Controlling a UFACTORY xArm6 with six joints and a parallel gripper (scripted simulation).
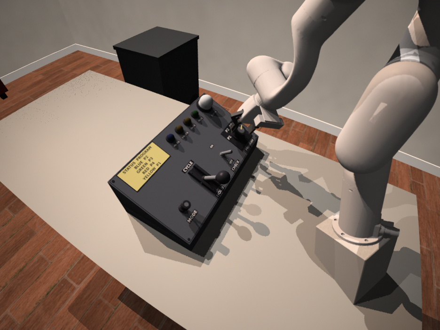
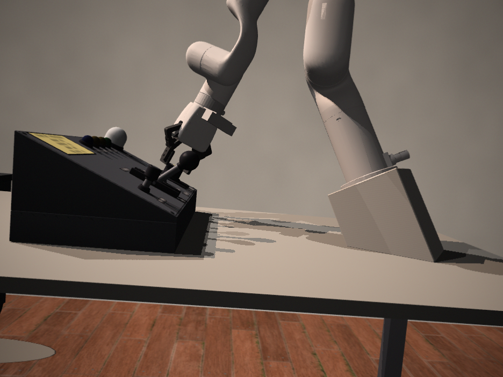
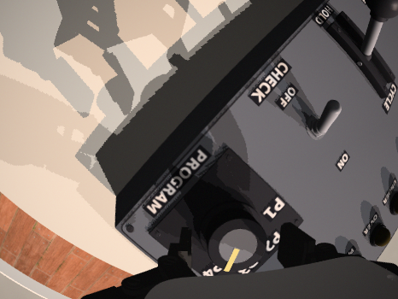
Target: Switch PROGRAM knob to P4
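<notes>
The check toggle is 120 mm to the left of my hand and 20 mm below it. From my hand the other things lie so: dark sloped console (180 mm to the left, 40 mm below, 30 mm ahead); then black ball lever (240 mm to the left, 30 mm behind, 10 mm below); then mode knob (360 mm to the left, 20 mm below, 20 mm behind).
</notes>
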